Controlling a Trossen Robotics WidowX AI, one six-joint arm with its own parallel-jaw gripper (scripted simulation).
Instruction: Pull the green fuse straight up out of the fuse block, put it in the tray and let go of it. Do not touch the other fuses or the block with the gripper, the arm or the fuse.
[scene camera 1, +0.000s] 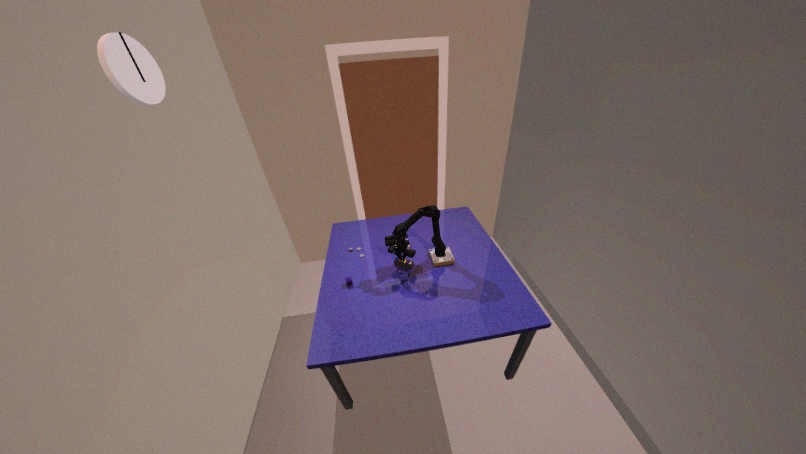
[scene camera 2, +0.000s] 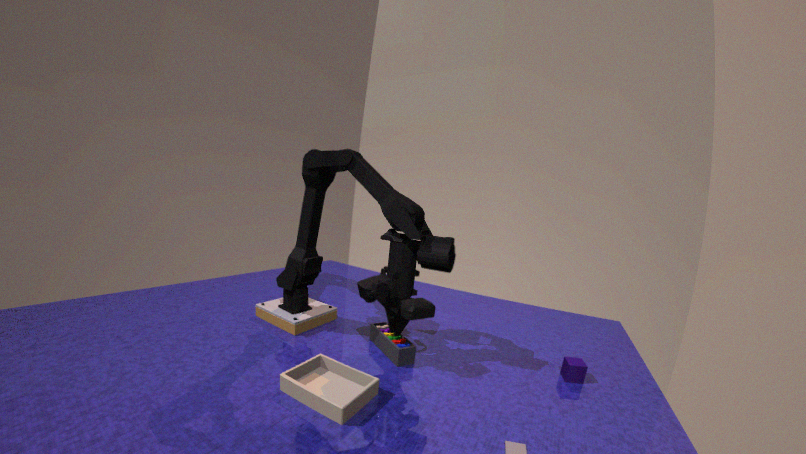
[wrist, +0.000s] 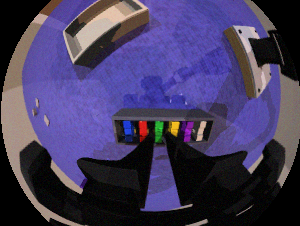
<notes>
In view: the gripper (scene camera 2: 394, 334) and a beige tray (scene camera 2: 335, 390).
The gripper is seen too in the wrist view (wrist: 159, 135).
</notes>
